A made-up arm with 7 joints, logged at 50 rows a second.
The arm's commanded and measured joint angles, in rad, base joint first. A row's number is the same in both.
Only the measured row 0 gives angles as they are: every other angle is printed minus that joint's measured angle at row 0.
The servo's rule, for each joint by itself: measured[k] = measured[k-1] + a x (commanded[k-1-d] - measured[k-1]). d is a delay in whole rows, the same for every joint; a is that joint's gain. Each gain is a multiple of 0.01, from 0.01 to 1. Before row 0 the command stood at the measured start. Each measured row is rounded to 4 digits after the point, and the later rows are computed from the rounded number. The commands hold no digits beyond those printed.
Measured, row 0: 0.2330 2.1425 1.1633 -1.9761 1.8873 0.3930 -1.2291
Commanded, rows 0 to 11: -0.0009 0.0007 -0.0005 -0.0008 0.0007 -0.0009 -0.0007; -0.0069 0.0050 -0.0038 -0.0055 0.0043 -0.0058 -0.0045; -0.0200 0.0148 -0.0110 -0.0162 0.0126 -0.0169 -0.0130; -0.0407 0.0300 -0.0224 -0.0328 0.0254 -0.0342 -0.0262; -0.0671 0.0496 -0.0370 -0.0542 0.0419 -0.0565 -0.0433; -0.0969 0.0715 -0.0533 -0.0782 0.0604 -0.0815 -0.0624; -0.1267 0.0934 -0.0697 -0.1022 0.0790 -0.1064 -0.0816; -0.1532 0.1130 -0.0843 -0.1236 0.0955 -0.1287 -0.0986; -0.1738 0.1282 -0.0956 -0.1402 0.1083 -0.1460 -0.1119; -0.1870 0.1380 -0.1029 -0.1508 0.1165 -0.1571 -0.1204; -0.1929 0.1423 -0.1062 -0.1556 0.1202 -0.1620 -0.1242; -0.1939 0.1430 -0.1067 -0.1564 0.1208 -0.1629 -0.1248
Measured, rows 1 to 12: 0.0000 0.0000 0.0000 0.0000 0.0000 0.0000 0.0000; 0.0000 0.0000 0.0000 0.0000 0.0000 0.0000 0.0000; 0.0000 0.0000 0.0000 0.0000 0.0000 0.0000 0.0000; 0.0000 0.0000 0.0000 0.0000 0.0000 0.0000 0.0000; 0.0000 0.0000 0.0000 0.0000 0.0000 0.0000 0.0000; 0.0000 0.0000 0.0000 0.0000 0.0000 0.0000 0.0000; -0.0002 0.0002 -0.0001 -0.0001 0.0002 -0.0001 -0.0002; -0.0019 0.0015 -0.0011 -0.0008 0.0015 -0.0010 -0.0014; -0.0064 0.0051 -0.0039 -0.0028 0.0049 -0.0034 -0.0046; -0.0150 0.0118 -0.0091 -0.0067 0.0113 -0.0080 -0.0106; -0.0280 0.0220 -0.0169 -0.0129 0.0208 -0.0153 -0.0198; -0.0452 0.0354 -0.0271 -0.0214 0.0331 -0.0252 -0.0317
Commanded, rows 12 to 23: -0.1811 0.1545 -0.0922 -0.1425 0.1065 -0.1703 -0.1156; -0.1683 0.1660 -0.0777 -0.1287 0.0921 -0.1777 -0.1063; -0.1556 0.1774 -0.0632 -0.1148 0.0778 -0.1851 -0.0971; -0.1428 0.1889 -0.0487 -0.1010 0.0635 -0.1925 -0.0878; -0.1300 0.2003 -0.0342 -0.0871 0.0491 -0.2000 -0.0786; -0.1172 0.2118 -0.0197 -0.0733 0.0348 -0.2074 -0.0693; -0.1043 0.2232 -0.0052 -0.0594 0.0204 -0.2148 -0.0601; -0.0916 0.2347 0.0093 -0.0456 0.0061 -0.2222 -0.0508; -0.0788 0.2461 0.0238 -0.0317 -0.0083 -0.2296 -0.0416; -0.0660 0.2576 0.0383 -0.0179 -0.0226 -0.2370 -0.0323; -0.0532 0.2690 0.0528 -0.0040 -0.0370 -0.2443 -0.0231; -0.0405 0.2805 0.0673 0.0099 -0.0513 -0.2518 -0.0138
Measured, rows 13 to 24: -0.0656 0.0511 -0.0390 -0.0319 0.0473 -0.0374 -0.0457; -0.0875 0.0678 -0.0517 -0.0438 0.0622 -0.0511 -0.0605; -0.1091 0.0841 -0.0640 -0.0563 0.0765 -0.0653 -0.0749; -0.1286 0.0987 -0.0749 -0.0686 0.0889 -0.0791 -0.0876; -0.1447 0.1105 -0.0837 -0.0799 0.0986 -0.0915 -0.0978; -0.1570 0.1193 -0.0901 -0.0898 0.1055 -0.1022 -0.1054; -0.1630 0.1288 -0.0907 -0.0967 0.1058 -0.1124 -0.1083; -0.1643 0.1388 -0.0871 -0.1009 0.1016 -0.1222 -0.1077; -0.1621 0.1492 -0.0804 -0.1027 0.0942 -0.1316 -0.1047; -0.1573 0.1599 -0.0715 -0.1025 0.0847 -0.1407 -0.1000; -0.1505 0.1708 -0.0611 -0.1005 0.0737 -0.1496 -0.0940; -0.1422 0.1819 -0.0495 -0.0970 0.0616 -0.1583 -0.0871
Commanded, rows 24 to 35: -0.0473 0.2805 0.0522 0.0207 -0.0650 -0.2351 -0.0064; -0.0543 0.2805 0.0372 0.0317 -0.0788 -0.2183 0.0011; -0.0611 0.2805 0.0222 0.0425 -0.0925 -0.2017 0.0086; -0.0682 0.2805 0.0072 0.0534 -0.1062 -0.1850 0.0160; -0.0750 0.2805 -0.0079 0.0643 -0.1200 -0.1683 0.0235; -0.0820 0.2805 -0.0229 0.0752 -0.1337 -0.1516 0.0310; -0.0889 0.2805 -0.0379 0.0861 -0.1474 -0.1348 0.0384; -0.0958 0.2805 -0.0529 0.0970 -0.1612 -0.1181 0.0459; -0.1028 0.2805 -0.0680 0.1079 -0.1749 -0.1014 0.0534; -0.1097 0.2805 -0.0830 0.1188 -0.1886 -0.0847 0.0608; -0.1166 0.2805 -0.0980 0.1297 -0.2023 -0.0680 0.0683; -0.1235 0.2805 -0.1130 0.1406 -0.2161 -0.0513 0.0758
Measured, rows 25 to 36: -0.1327 0.1931 -0.0371 -0.0921 0.0488 -0.1668 -0.0795; -0.1224 0.2043 -0.0241 -0.0861 0.0356 -0.1751 -0.0715; -0.1115 0.2156 -0.0107 -0.0790 0.0220 -0.1833 -0.0631; -0.1001 0.2269 0.0030 -0.0711 0.0082 -0.1914 -0.0545; -0.0884 0.2383 0.0169 -0.0624 -0.0058 -0.1993 -0.0457; -0.0764 0.2497 0.0310 -0.0530 -0.0199 -0.2072 -0.0368; -0.0691 0.2580 0.0369 -0.0434 -0.0339 -0.2114 -0.0283; -0.0654 0.2641 0.0370 -0.0336 -0.0478 -0.2124 -0.0201; -0.0643 0.2685 0.0329 -0.0237 -0.0617 -0.2108 -0.0121; -0.0653 0.2717 0.0257 -0.0137 -0.0755 -0.2069 -0.0042; -0.0677 0.2741 0.0163 -0.0036 -0.0893 -0.2011 0.0036; -0.0713 0.2758 0.0053 0.0066 -0.1031 -0.1937 0.0113
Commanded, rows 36 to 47: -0.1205 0.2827 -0.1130 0.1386 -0.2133 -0.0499 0.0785; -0.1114 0.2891 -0.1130 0.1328 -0.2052 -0.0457 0.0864; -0.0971 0.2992 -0.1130 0.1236 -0.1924 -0.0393 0.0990; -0.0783 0.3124 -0.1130 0.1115 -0.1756 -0.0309 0.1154; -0.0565 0.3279 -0.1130 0.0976 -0.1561 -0.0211 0.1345; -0.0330 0.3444 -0.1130 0.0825 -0.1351 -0.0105 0.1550; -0.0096 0.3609 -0.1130 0.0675 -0.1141 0.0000 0.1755; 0.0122 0.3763 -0.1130 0.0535 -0.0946 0.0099 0.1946; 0.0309 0.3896 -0.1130 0.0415 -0.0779 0.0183 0.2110; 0.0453 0.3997 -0.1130 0.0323 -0.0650 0.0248 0.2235; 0.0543 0.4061 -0.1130 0.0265 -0.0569 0.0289 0.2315; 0.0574 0.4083 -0.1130 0.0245 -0.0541 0.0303 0.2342
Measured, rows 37 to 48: -0.0757 0.2771 -0.0068 0.0169 -0.1168 -0.1849 0.0189; -0.0807 0.2780 -0.0197 0.0273 -0.1306 -0.1749 0.0265; -0.0862 0.2787 -0.0332 0.0378 -0.1443 -0.1639 0.0340; -0.0921 0.2792 -0.0471 0.0483 -0.1580 -0.1520 0.0415; -0.0982 0.2796 -0.0614 0.0589 -0.1717 -0.1394 0.0490; -0.1045 0.2798 -0.0758 0.0695 -0.1855 -0.1262 0.0565; -0.1085 0.2806 -0.0862 0.0785 -0.1941 -0.1148 0.0627; -0.1092 0.2829 -0.0937 0.0856 -0.1975 -0.1044 0.0693; -0.1062 0.2873 -0.0991 0.0905 -0.1959 -0.0946 0.0776; -0.0992 0.2941 -0.1030 0.0932 -0.1896 -0.0850 0.0882; -0.0885 0.3032 -0.1058 0.0938 -0.1792 -0.0754 0.1012; -0.0746 0.3143 -0.1078 0.0923 -0.1655 -0.0657 0.1163
